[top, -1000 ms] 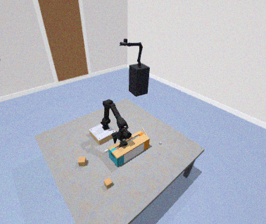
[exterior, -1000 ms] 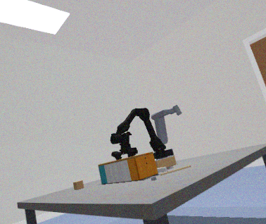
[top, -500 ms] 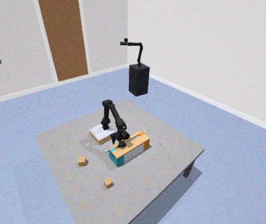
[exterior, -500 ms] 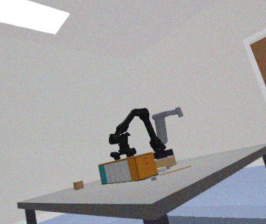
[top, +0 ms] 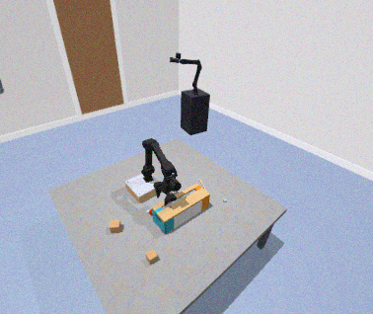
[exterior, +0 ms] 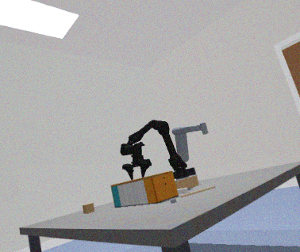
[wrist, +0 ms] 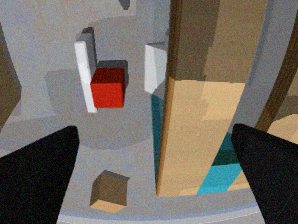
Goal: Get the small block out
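The dark red block lies 4 cm behind my gripper tip, 6 cm to the right of it and 11 cm below it. Round my gripper tip: box: 2 cm ahead, 12 cm to the left, 7 cm below; thin stick: 9 cm behind, 41 cm to the left, 12 cm below.
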